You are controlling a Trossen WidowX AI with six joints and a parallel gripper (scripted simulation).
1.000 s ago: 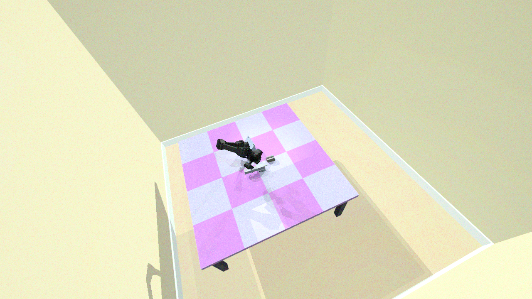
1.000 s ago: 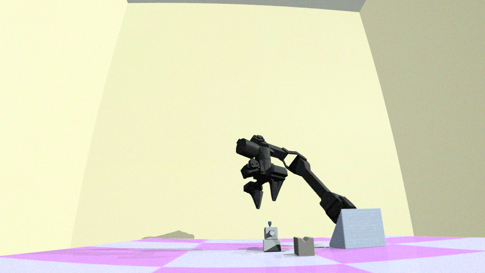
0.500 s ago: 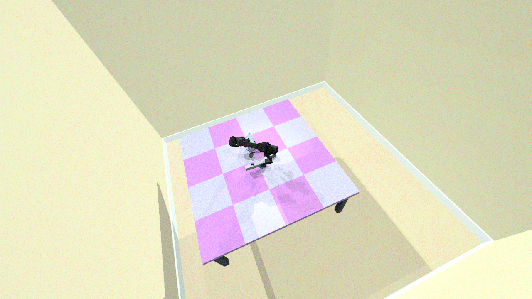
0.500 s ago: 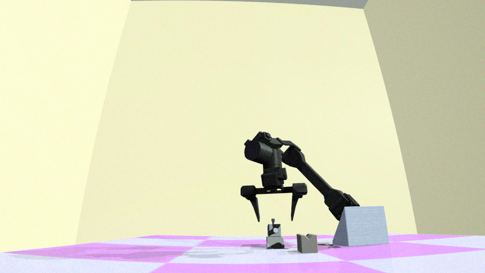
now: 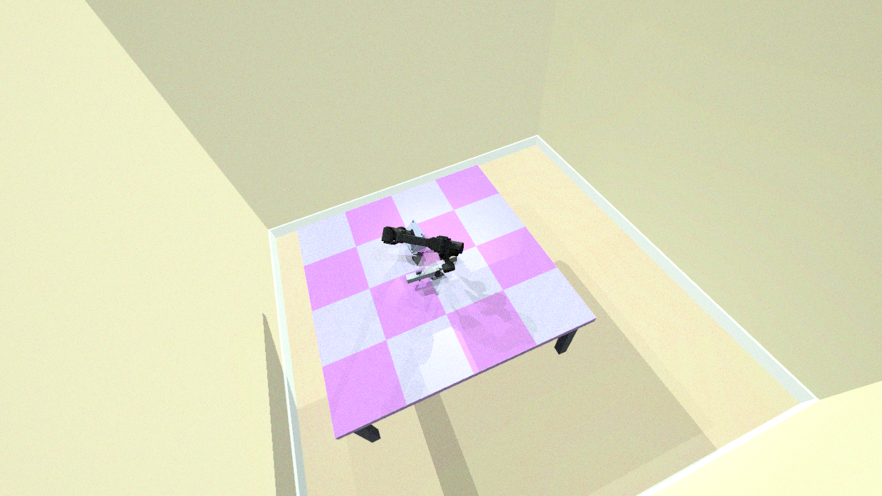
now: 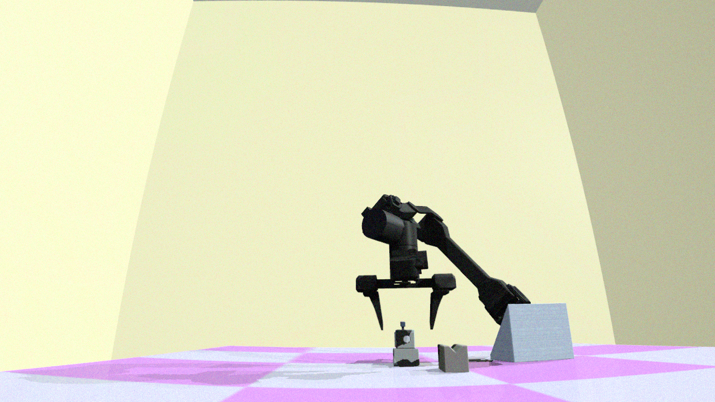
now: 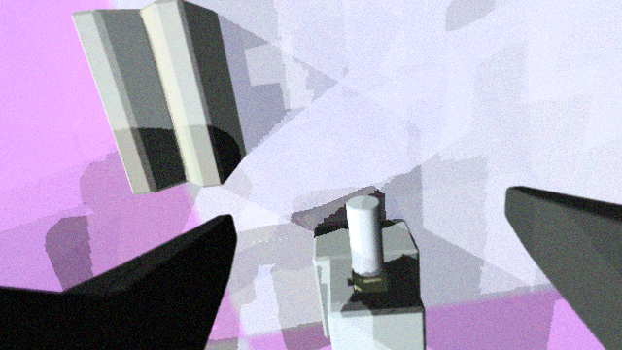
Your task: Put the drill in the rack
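My gripper tip is now 7 cm to the left of the drill and 2 cm above it. From my gripper tip the other things lie so: key: 15 cm to the right, 1 cm below, 1 cm behind; grey holder block: 13 cm to the right, 3 cm below, 1 cm behind; rack: 7 cm behind, 5 cm below, 4 cm to the left.
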